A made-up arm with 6 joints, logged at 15 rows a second.
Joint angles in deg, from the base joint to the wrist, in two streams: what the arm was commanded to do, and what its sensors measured. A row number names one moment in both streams.
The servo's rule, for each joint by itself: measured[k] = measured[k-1] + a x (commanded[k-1-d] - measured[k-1]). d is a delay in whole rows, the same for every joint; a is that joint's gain. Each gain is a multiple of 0.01, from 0.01 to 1. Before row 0 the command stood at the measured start. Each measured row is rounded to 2 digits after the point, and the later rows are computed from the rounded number. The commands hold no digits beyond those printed.
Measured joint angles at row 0:
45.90, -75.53, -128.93, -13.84, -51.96, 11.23
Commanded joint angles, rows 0 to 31:
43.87, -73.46, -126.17, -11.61, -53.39, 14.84
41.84, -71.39, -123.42, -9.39, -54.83, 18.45
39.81, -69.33, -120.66, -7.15, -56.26, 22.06
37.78, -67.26, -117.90, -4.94, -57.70, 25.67
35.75, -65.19, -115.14, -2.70, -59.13, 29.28
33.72, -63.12, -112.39, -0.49, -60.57, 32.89
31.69, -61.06, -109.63, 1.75, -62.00, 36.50
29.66, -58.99, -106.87, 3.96, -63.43, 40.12
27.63, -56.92, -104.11, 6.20, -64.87, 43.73
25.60, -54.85, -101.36, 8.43, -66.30, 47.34
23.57, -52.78, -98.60, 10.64, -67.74, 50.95
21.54, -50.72, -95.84, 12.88, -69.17, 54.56
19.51, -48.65, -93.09, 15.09, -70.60, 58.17
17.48, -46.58, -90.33, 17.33, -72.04, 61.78
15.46, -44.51, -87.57, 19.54, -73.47, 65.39
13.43, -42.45, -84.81, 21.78, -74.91, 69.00
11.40, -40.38, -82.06, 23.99, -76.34, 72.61
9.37, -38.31, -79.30, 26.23, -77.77, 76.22
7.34, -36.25, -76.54, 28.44, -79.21, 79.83
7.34, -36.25, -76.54, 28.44, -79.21, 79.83
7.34, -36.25, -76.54, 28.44, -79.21, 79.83
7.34, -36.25, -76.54, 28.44, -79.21, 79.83
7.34, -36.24, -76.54, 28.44, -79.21, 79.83
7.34, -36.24, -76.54, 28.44, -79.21, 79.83
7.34, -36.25, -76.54, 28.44, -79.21, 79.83
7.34, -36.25, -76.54, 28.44, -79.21, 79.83
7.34, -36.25, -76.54, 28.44, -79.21, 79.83
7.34, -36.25, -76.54, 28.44, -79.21, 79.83
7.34, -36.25, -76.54, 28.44, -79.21, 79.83
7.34, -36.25, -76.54, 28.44, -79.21, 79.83
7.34, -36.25, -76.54, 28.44, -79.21, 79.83
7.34, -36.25, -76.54, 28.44, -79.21, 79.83
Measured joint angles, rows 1 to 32:
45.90, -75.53, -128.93, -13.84, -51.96, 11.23
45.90, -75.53, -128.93, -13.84, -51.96, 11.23
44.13, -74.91, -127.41, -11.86, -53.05, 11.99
42.14, -73.85, -125.22, -9.66, -54.40, 13.35
40.11, -72.49, -122.71, -7.43, -55.81, 15.18
38.08, -70.92, -120.06, -5.21, -57.25, 17.38
36.05, -69.20, -117.35, -2.98, -58.68, 19.88
34.02, -67.38, -114.62, -0.76, -60.12, 22.61
31.99, -65.48, -111.88, 1.47, -61.55, 25.53
29.96, -63.53, -109.12, 3.69, -62.98, 28.59
27.93, -61.55, -106.36, 5.92, -64.42, 31.77
25.90, -59.54, -103.61, 8.15, -65.85, 35.04
23.87, -57.51, -100.85, 10.37, -67.29, 38.38
21.84, -55.47, -98.09, 12.60, -68.72, 41.78
19.81, -53.42, -95.34, 14.82, -70.15, 45.22
17.78, -51.37, -92.58, 17.05, -71.59, 48.70
15.76, -49.31, -89.82, 19.27, -73.02, 52.20
13.73, -47.25, -87.06, 21.50, -74.46, 55.73
11.70, -45.19, -84.31, 23.72, -75.89, 59.27
9.67, -43.13, -81.55, 25.95, -77.32, 62.83
7.64, -41.07, -78.79, 28.17, -78.76, 66.40
7.38, -39.62, -77.55, 28.41, -79.10, 69.22
7.35, -38.61, -76.99, 28.44, -79.18, 71.45
7.34, -37.90, -76.74, 28.44, -79.20, 73.21
7.34, -37.40, -76.63, 28.44, -79.21, 74.60
7.34, -37.05, -76.58, 28.44, -79.21, 75.70
7.34, -36.81, -76.56, 28.44, -79.21, 76.57
7.34, -36.64, -76.55, 28.44, -79.21, 77.25
7.34, -36.52, -76.54, 28.44, -79.21, 77.79
7.34, -36.44, -76.54, 28.44, -79.21, 78.22
7.34, -36.38, -76.54, 28.44, -79.21, 78.56
7.34, -36.34, -76.54, 28.44, -79.21, 78.83
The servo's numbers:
d 2
a 0.87 0.30 0.55 0.89 0.76 0.21

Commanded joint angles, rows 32 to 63:
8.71, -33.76, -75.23, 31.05, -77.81, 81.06
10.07, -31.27, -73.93, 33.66, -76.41, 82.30
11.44, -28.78, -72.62, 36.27, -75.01, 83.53
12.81, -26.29, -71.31, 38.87, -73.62, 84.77
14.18, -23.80, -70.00, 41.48, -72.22, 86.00
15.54, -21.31, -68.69, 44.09, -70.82, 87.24
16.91, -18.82, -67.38, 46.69, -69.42, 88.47
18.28, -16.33, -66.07, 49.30, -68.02, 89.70
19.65, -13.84, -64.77, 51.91, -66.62, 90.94
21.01, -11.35, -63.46, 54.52, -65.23, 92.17
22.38, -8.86, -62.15, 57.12, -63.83, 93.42
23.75, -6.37, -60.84, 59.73, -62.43, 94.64
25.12, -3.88, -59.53, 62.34, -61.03, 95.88
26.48, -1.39, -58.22, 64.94, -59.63, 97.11
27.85, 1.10, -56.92, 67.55, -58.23, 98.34
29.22, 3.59, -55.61, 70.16, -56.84, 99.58
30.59, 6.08, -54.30, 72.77, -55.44, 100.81
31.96, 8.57, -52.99, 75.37, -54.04, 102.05
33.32, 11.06, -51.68, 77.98, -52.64, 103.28
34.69, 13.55, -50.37, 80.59, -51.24, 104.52
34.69, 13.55, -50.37, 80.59, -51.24, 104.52
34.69, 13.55, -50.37, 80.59, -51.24, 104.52
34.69, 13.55, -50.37, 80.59, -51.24, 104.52
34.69, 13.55, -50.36, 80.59, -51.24, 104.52
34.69, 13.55, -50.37, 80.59, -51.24, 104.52
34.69, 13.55, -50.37, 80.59, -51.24, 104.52
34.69, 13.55, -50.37, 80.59, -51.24, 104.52
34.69, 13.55, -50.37, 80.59, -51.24, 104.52
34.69, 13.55, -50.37, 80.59, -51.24, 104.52
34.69, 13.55, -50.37, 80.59, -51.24, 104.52
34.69, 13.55, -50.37, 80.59, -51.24, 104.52
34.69, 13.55, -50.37, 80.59, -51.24, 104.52
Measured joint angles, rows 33 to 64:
7.34, -36.31, -76.54, 28.44, -79.21, 79.04
7.34, -36.29, -76.54, 28.44, -79.21, 79.21
8.53, -35.53, -75.82, 30.76, -78.15, 79.60
9.87, -34.25, -74.78, 33.34, -76.83, 80.17
11.24, -32.61, -73.59, 35.95, -75.45, 80.88
12.61, -30.71, -72.34, 38.55, -74.06, 81.70
13.98, -28.64, -71.05, 41.16, -72.66, 82.60
15.34, -26.44, -69.75, 43.77, -71.26, 83.57
16.71, -24.15, -68.45, 46.37, -69.86, 84.60
18.08, -21.80, -67.14, 48.98, -68.46, 85.67
19.45, -19.41, -65.84, 51.59, -67.06, 86.78
20.81, -16.99, -64.53, 54.20, -65.67, 87.91
22.18, -14.55, -63.22, 56.80, -64.27, 89.07
23.55, -12.10, -61.91, 59.41, -62.87, 90.24
24.92, -9.63, -60.60, 62.02, -61.47, 91.42
26.28, -7.16, -59.29, 64.62, -60.07, 92.61
27.65, -4.68, -57.99, 67.23, -58.67, 93.81
29.02, -2.20, -56.68, 69.84, -57.28, 95.02
30.39, 0.28, -55.37, 72.45, -55.88, 96.24
31.76, 2.77, -54.06, 75.05, -54.48, 97.46
33.12, 5.26, -52.75, 77.66, -53.08, 98.68
34.49, 7.75, -51.44, 80.27, -51.68, 99.91
34.66, 9.49, -50.85, 80.55, -51.35, 100.88
34.69, 10.71, -50.59, 80.59, -51.27, 101.64
34.69, 11.56, -50.47, 80.59, -51.25, 102.24
34.69, 12.16, -50.41, 80.59, -51.24, 102.72
34.69, 12.58, -50.39, 80.59, -51.24, 103.10
34.69, 12.87, -50.38, 80.59, -51.24, 103.40
34.69, 13.07, -50.37, 80.59, -51.24, 103.64
34.69, 13.21, -50.37, 80.59, -51.24, 103.82
34.69, 13.31, -50.37, 80.59, -51.24, 103.97
34.69, 13.38, -50.37, 80.59, -51.24, 104.09

